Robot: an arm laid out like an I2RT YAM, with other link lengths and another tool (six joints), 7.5 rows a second.
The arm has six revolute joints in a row. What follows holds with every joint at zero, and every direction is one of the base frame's.
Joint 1 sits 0.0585 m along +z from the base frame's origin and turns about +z.
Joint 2 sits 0.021 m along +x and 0.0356 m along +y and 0.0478 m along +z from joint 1 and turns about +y.
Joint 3 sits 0.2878 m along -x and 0.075 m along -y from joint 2 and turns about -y.
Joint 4 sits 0.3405 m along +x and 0.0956 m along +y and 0.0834 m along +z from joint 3 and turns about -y.
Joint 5 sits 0.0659 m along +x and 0.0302 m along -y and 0.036 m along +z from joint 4 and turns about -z.
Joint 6 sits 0.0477 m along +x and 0.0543 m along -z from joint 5 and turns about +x.
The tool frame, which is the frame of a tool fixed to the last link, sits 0.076 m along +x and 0.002 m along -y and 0.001 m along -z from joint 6; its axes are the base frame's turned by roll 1.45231, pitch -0.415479 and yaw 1.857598 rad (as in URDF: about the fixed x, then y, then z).
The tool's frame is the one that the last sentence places.
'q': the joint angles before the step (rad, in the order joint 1, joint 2, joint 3, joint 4, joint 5, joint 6). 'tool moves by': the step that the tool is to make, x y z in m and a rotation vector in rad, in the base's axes. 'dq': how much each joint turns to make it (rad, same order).
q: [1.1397 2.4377 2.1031 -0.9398 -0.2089 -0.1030]
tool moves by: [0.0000 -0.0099 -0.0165 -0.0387 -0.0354 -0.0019]
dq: [0.0027 -0.0152 -0.0673 0.0299 0.0477 -0.0093]
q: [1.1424 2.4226 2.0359 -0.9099 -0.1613 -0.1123]
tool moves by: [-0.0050 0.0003 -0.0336 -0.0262 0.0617 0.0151]
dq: [-0.0019 0.0614 0.0048 0.0060 -0.0480 -0.0054]
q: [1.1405 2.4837 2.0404 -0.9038 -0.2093 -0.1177]
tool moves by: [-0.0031 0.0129 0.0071 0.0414 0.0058 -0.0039]
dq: [0.0095 0.0123 0.0367 0.0149 -0.0185 0.0188]
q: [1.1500 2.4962 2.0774 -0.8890 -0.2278 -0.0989]
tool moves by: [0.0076 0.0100 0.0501 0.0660 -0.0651 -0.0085]
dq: [0.0020 -0.0480 0.0577 -0.0188 0.0342 0.0002]
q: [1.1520 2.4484 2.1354 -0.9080 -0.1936 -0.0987]
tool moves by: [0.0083 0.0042 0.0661 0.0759 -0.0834 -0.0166]
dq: [0.0000 -0.0626 0.0735 -0.0333 0.0482 -0.0024]
